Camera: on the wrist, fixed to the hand. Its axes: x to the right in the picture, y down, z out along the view.
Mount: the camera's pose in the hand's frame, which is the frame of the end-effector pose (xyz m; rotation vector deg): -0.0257 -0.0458 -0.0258 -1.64 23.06 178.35
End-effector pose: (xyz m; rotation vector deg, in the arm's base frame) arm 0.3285 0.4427 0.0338 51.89 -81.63 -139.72
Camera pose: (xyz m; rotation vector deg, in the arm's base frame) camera 0.3708 0.4591 -0.0031 -44.22 -33.91 14.41
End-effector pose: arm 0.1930 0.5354 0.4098 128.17 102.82 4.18
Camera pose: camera 0.1382 0.5242 0.4269 -103.69 126.90 -40.65
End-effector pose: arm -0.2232 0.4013 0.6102 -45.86 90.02 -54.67
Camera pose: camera -0.2429 0.4075 0.6649 106.05 61.61 75.05
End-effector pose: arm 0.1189 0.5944 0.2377 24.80 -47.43 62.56
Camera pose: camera 0.1644 0.5771 0.2053 63.45 14.94 -109.24
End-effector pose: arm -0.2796 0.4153 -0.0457 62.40 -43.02 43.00
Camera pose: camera -0.2514 0.4228 -0.0964 59.21 61.22 -119.21
